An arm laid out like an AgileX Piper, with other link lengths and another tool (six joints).
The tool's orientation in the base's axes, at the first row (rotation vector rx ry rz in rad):
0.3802, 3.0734, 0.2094
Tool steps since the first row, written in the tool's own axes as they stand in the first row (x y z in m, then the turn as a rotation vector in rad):
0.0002, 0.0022, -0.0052, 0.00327, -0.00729, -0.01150
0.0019, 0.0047, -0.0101, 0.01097, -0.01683, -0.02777
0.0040, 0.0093, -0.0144, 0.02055, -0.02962, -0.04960
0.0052, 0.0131, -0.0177, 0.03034, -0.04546, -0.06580
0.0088, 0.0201, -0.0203, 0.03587, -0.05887, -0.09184
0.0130, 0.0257, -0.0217, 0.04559, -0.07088, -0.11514
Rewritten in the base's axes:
0.0001, 0.0015, 0.0054, -0.00554, -0.00769, 0.01031
-0.0013, 0.0037, 0.0106, -0.01617, -0.01706, 0.02494
-0.0024, 0.0081, 0.0155, -0.02970, -0.02982, 0.04459
-0.0028, 0.0116, 0.0192, -0.04386, -0.04473, 0.05824
-0.0048, 0.0189, 0.0227, -0.05384, -0.05962, 0.08206
-0.0076, 0.0251, 0.0248, -0.06740, -0.07178, 0.10327

